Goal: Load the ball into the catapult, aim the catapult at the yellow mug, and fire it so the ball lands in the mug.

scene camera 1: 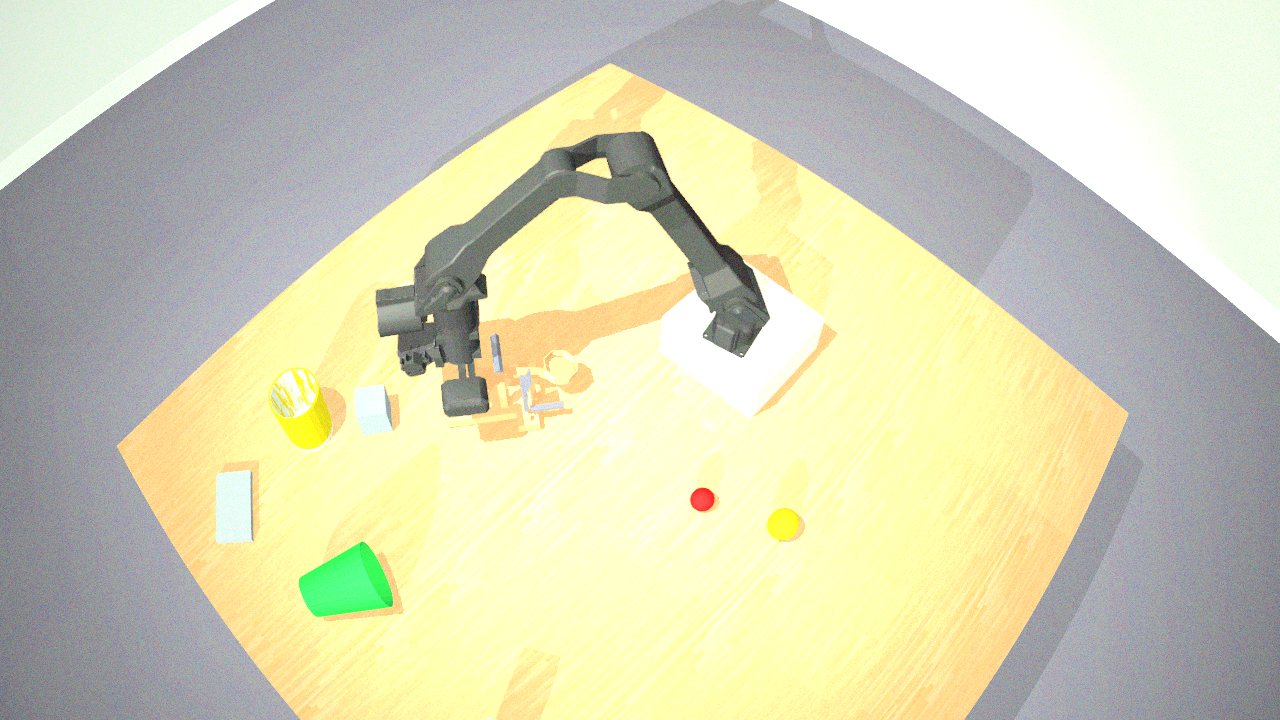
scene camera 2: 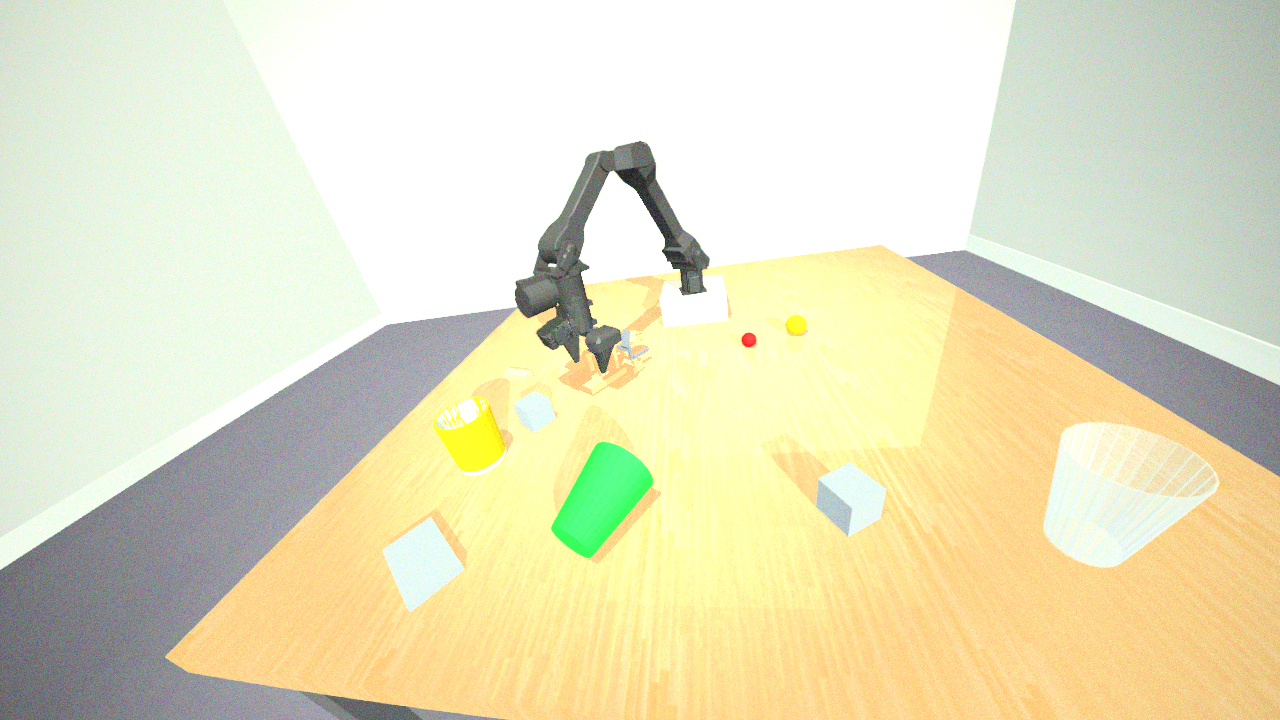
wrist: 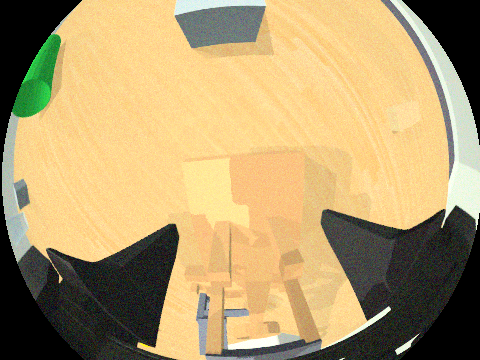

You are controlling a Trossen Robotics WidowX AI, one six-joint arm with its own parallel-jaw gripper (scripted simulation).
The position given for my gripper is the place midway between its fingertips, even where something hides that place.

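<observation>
My gripper (scene camera 1: 467,386) is open and holds nothing. I see a yellow mug (scene camera 2: 468,429) and (scene camera 1: 296,400), though in the wrist view the mug is out of frame. There is a green cup (scene camera 2: 613,480) and (scene camera 1: 353,581). A clear cup (scene camera 2: 1115,488) is here too; in scene camera 1 that clear cup is out of frame. I find a yellow ball (scene camera 1: 782,525), and a grey cube (scene camera 2: 852,500). The wooden catapult (scene camera 1: 514,391), (scene camera 2: 591,380) and (wrist: 246,209) is part of the scene as well, and so is a grey cube (scene camera 1: 372,405).
</observation>
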